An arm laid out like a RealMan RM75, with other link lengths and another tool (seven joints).
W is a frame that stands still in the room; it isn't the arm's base.
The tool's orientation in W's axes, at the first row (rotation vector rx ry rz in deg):
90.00, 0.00, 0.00
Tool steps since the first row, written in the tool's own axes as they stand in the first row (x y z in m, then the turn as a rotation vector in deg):
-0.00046, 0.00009, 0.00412, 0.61, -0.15, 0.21
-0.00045, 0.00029, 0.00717, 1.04, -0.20, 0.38
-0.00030, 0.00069, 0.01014, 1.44, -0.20, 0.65
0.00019, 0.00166, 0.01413, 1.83, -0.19, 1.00
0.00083, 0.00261, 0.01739, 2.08, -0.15, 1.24
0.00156, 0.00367, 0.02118, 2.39, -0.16, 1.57
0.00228, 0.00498, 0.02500, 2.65, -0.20, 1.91
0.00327, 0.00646, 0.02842, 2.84, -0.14, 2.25
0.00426, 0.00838, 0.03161, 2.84, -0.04, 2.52
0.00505, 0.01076, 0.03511, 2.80, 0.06, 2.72
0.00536, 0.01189, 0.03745, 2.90, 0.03, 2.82
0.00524, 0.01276, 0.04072, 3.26, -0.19, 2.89
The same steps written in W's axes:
-0.00046, -0.00412, 0.00009, 0.61, -0.21, -0.15
-0.00045, -0.00717, 0.00029, 1.04, -0.38, -0.20
-0.00030, -0.01014, 0.00069, 1.44, -0.65, -0.20
0.00019, -0.01413, 0.00166, 1.83, -1.00, -0.19
0.00083, -0.01739, 0.00261, 2.08, -1.24, -0.15
0.00156, -0.02118, 0.00367, 2.39, -1.57, -0.16
0.00228, -0.02500, 0.00498, 2.65, -1.91, -0.20
0.00327, -0.02842, 0.00646, 2.84, -2.25, -0.14
0.00426, -0.03161, 0.00838, 2.84, -2.52, -0.04
0.00505, -0.03511, 0.01076, 2.80, -2.72, 0.06
0.00536, -0.03745, 0.01189, 2.90, -2.82, 0.03
0.00524, -0.04072, 0.01276, 3.26, -2.89, -0.19

